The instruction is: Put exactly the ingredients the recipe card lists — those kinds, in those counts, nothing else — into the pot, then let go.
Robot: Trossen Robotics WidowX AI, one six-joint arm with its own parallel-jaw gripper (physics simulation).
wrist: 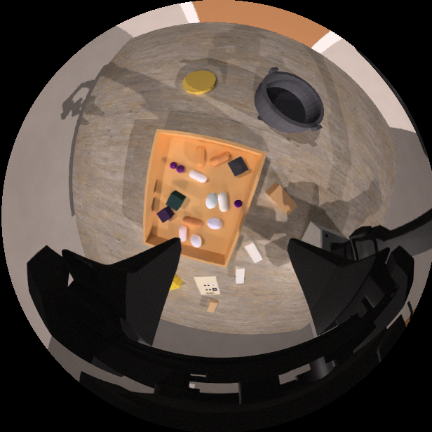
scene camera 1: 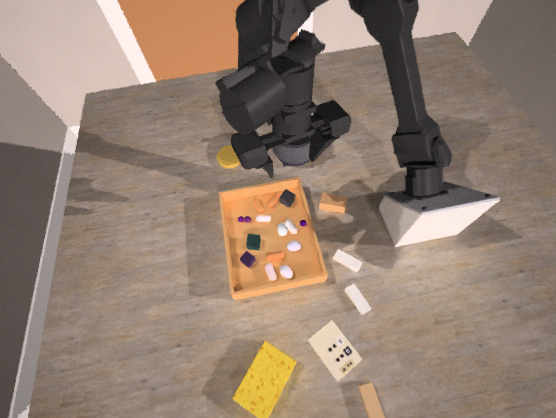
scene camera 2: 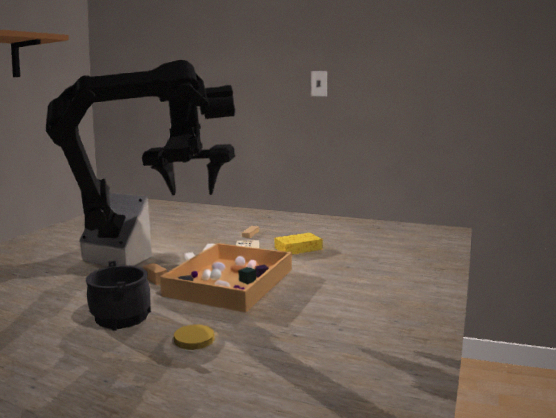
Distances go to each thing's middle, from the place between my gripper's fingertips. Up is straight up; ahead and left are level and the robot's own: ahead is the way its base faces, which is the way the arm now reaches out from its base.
Labels:
My gripper is now 180 mm above the orange tray (scene camera 1: 307, 264), 60 mm short of it and 40 mm to the right of it. Round my hand: yellow disc (scene camera 2: 191, 337) 230 mm to the right, 200 mm below, 110 mm ahead; dark pot (scene camera 2: 119, 297) 200 mm to the right, 160 mm below, 70 mm behind.

